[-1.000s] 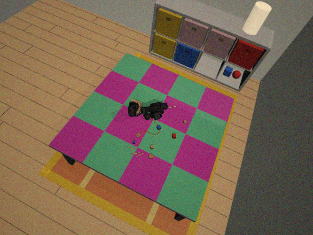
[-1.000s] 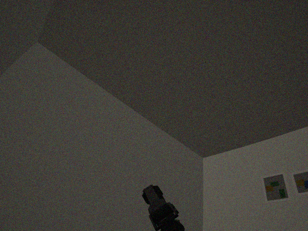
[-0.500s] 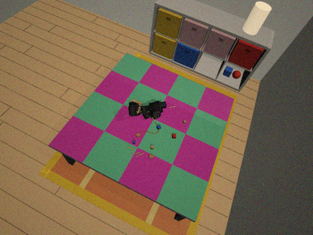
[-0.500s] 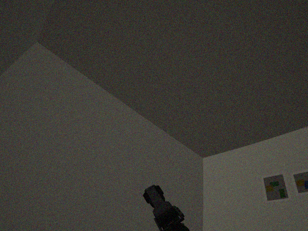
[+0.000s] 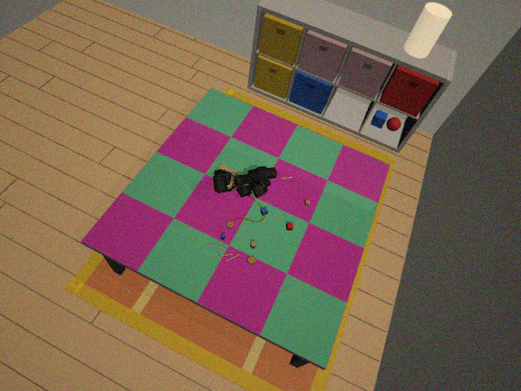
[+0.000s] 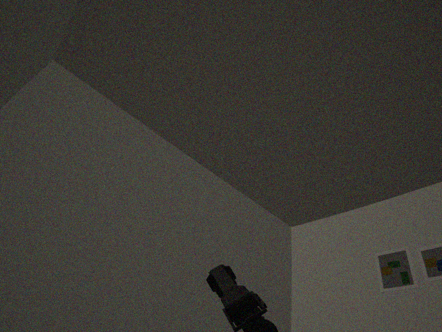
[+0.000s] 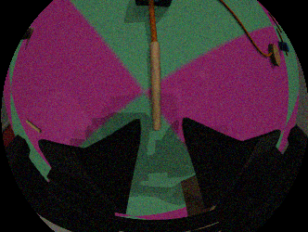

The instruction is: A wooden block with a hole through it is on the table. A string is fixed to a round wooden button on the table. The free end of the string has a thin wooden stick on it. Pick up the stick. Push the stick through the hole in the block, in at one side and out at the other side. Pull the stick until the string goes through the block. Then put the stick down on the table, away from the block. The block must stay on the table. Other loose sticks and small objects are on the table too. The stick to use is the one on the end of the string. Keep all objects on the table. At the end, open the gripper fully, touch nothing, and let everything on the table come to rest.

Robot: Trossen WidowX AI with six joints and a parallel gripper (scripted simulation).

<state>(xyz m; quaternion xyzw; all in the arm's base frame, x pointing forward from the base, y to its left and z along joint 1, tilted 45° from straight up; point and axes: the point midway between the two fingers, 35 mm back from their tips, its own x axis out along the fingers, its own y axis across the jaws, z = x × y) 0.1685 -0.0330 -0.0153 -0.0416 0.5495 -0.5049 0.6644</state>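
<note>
My gripper tip is 40 mm short of the thin wooden stick and 20 mm to the left of it. Round my gripper tip: round wooden button: 40 mm behind, 220 mm to the right; blue cube: 100 mm ahead, 80 mm to the right, 10 mm above; red cube: 260 mm ahead, 110 mm to the right, 10 mm above.
</note>
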